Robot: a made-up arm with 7 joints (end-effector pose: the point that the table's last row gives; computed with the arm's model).
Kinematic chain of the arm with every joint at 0, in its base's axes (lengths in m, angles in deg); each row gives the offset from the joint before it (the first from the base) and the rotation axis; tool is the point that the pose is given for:
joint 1: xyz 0 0.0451 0 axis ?
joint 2: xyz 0 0.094 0 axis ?
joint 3: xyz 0 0 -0.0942 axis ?
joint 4: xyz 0 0 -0.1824 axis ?
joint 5: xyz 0 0 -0.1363 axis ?
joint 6: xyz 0 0 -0.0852 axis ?
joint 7: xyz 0 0 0 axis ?
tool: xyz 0 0 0
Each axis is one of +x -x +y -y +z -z.
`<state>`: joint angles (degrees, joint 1 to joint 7).
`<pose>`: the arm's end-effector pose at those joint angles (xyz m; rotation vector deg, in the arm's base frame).
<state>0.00 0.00 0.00 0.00 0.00 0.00 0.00</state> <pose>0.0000 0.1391 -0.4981 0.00 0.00 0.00</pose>
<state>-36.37 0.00 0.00 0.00 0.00 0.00 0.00</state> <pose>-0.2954 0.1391 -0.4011 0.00 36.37 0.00</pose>
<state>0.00 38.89 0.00 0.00 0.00 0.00 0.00</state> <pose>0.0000 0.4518 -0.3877 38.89 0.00 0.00</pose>
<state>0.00 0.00 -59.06 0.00 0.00 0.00 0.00</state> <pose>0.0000 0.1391 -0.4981 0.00 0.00 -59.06</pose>
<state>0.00 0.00 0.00 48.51 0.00 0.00 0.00</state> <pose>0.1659 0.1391 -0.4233 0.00 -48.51 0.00</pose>
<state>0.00 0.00 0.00 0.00 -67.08 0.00 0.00</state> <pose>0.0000 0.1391 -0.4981 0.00 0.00 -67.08</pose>
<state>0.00 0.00 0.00 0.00 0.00 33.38 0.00</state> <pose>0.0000 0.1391 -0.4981 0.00 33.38 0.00</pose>
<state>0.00 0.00 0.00 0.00 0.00 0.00 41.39</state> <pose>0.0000 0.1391 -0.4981 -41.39 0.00 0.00</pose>
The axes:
joint 1: -y
joint 2: +x
joint 3: +z
joint 4: -y
joint 5: +z
joint 6: +y
joint 7: -x

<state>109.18 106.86 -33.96 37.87 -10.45 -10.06 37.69</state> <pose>-0.0921 0.5932 0.0874 82.52 -64.53 6.17</pose>
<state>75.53 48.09 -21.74 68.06 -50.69 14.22 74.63</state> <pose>0.3349 0.3557 0.1107 51.10 -39.41 -60.49</pose>
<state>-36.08 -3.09 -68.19 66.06 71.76 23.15 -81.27</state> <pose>-0.1488 -0.0683 -0.3319 14.63 28.56 -10.55</pose>
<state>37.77 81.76 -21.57 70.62 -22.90 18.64 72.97</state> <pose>0.2309 0.4746 0.0193 33.44 -9.86 -52.76</pose>
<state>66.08 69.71 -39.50 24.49 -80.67 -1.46 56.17</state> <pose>0.2304 0.5673 -0.0247 51.27 37.02 -51.24</pose>
